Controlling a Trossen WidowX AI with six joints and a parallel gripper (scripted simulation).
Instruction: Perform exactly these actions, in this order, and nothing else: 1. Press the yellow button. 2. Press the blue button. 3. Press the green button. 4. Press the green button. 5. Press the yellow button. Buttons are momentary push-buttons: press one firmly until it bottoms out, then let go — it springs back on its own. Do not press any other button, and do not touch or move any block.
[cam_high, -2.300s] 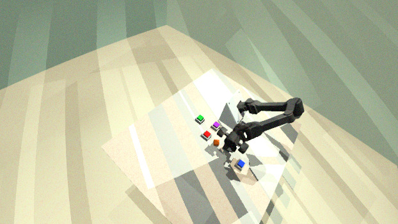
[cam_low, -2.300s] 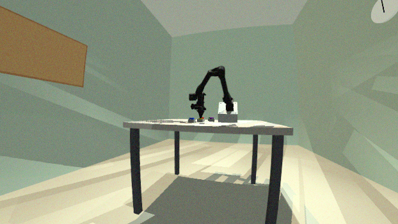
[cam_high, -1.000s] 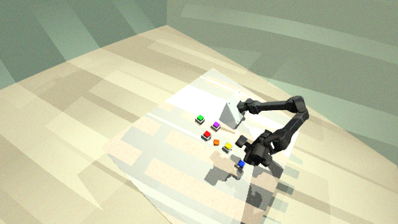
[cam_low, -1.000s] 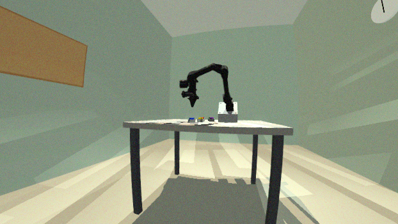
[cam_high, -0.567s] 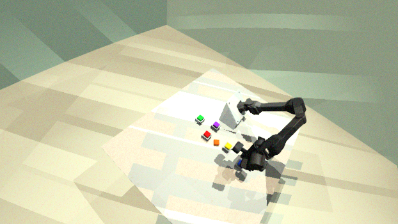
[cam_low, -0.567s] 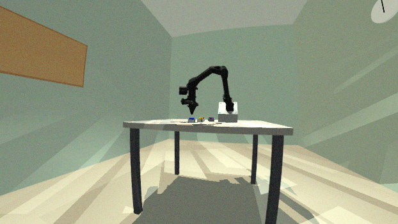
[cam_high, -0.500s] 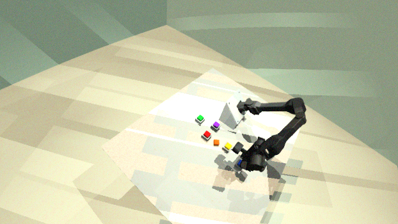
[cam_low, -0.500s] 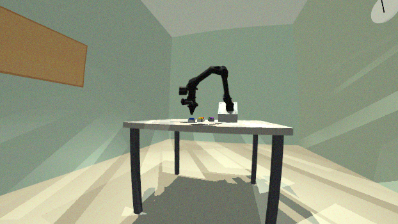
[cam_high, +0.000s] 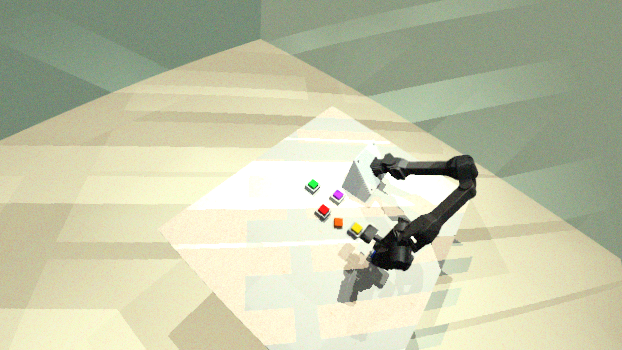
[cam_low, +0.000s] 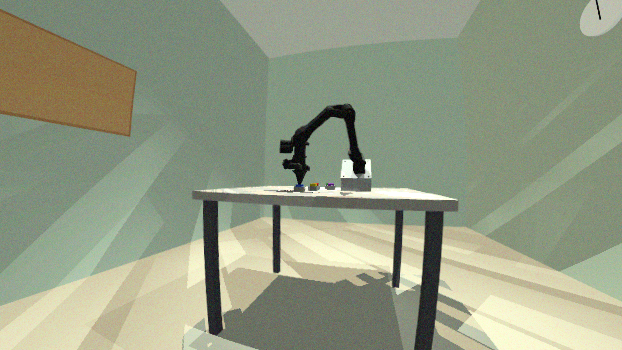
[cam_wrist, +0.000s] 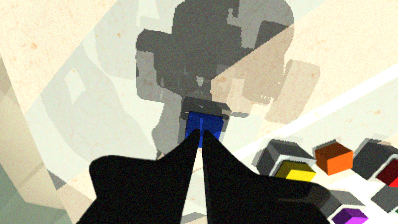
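Now: gripper tip 10 mm above the blue button. Also, from my gripper tip: orange block: 40 mm behind, 190 mm to the right, 30 mm below; then red button: 50 mm behind, 260 mm to the right; then yellow button: 60 mm behind, 120 mm to the right.
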